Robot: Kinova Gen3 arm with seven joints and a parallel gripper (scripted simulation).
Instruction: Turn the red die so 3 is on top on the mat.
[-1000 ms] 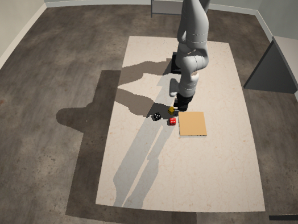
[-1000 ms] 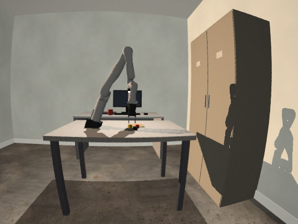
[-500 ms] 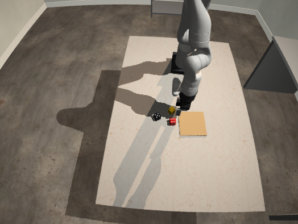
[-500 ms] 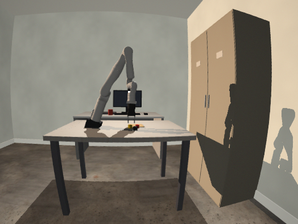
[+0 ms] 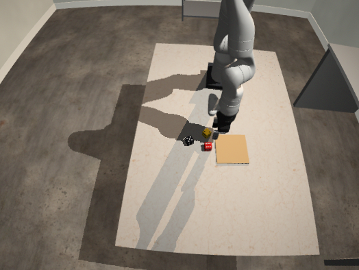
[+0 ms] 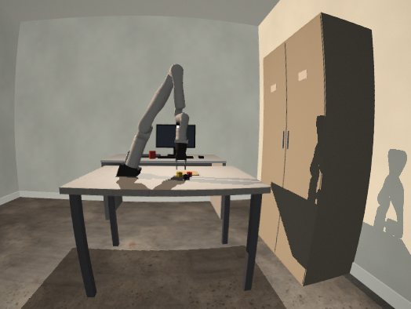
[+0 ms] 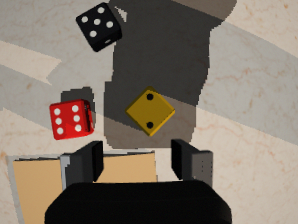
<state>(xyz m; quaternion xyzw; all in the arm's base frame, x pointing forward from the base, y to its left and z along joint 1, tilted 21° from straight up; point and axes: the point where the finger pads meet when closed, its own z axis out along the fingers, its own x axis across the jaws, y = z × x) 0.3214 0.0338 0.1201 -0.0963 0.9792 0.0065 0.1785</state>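
My hand is 4 cm above the yellow die and 3 cm to the left of it. The rest, counted from my hand: tan mat 9 cm to the left, 6 cm below, 3 cm ahead; red die 6 cm ahead, 4 cm below, 1 cm to the right; black die 10 cm to the right, 5 cm ahead, 4 cm below.
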